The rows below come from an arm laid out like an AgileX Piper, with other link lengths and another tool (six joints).
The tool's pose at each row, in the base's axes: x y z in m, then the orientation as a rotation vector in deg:
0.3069, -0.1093, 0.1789, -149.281, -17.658, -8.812
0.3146, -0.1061, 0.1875, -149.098, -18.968, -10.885
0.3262, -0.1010, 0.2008, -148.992, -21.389, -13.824
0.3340, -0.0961, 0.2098, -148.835, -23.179, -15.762
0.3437, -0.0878, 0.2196, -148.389, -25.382, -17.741
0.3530, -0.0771, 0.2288, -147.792, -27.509, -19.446
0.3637, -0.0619, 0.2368, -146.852, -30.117, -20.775
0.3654, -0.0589, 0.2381, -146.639, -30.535, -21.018
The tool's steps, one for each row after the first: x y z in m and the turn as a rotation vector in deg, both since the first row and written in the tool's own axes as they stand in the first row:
0.0095, -0.0049, -0.0054, -0.176, 1.215, -1.332
0.0239, -0.0126, -0.0138, -0.671, 2.791, -3.614
0.0339, -0.0191, -0.0187, -0.970, 3.796, -5.257
0.0464, -0.0284, -0.0226, -1.069, 4.783, -7.218
0.0590, -0.0395, -0.0247, -1.009, 5.614, -9.086
0.0735, -0.0535, -0.0235, -0.641, 6.135, -11.255
0.0760, -0.0563, -0.0230, -0.532, 6.249, -11.614

